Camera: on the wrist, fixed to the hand. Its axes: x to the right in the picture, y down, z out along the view.
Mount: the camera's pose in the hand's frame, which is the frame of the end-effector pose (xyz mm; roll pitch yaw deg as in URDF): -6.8 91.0 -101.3 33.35 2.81 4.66
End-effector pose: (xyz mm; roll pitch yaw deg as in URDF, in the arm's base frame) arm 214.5 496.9 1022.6 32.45 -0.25 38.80
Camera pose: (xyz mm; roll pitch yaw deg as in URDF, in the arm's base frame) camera 127.1 594.9 985.9 65.66 -0.37 44.24
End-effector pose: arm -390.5 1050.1 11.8 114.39 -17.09 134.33
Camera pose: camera -399.5 981.0 129.0 147.39 -22.49 135.02
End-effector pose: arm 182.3 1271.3 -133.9 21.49 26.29 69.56
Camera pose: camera 56.6 1282.8 -185.5 57.43 27.08 75.59
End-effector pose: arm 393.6 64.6 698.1 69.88 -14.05 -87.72
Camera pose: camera 519.2 88.5 745.5 101.91 -17.41 -83.28
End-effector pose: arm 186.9 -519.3 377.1 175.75 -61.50 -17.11
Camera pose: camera 68.8 -570.0 422.5 -141.87 -64.30 -27.38
